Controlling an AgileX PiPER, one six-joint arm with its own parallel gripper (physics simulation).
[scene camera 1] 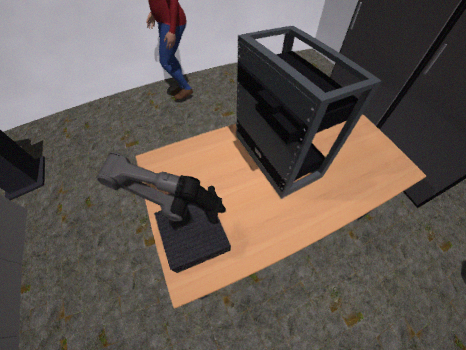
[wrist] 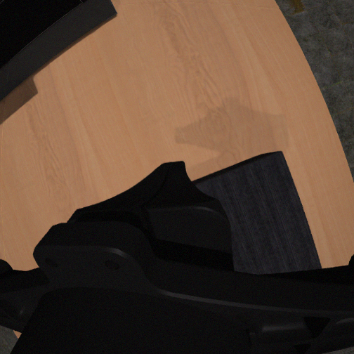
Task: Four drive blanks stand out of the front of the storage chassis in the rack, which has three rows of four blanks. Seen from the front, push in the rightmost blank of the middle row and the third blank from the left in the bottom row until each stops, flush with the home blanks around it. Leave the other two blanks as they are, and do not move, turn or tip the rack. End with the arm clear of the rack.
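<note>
The grey rack [scene camera 1: 300,172] [wrist: 65,40] stands upright at the table's far side; its lower front edge shows at the wrist view's upper left. The dark storage chassis [scene camera 1: 247,82] sits in it. Two dark blocks stand out of its front in the scene view, a smaller one [scene camera 1: 269,106] and a larger one [scene camera 1: 286,125] nearer the camera. Their rows and columns, and whether other blanks are flush, cannot be told. My gripper [scene camera 1: 223,207] [wrist: 175,175] is shut with nothing between its fingertips, above the table by the dark base slab, well apart from the rack.
The dark base slab [scene camera 1: 195,242] [wrist: 267,215] lies under the arm [scene camera 1: 140,177] on the wooden table [scene camera 1: 280,225] [wrist: 125,100]. A person [scene camera 1: 170,45] stands on the floor behind the table. Dark cabinets [scene camera 1: 430,115] stand at the right, beyond the rack.
</note>
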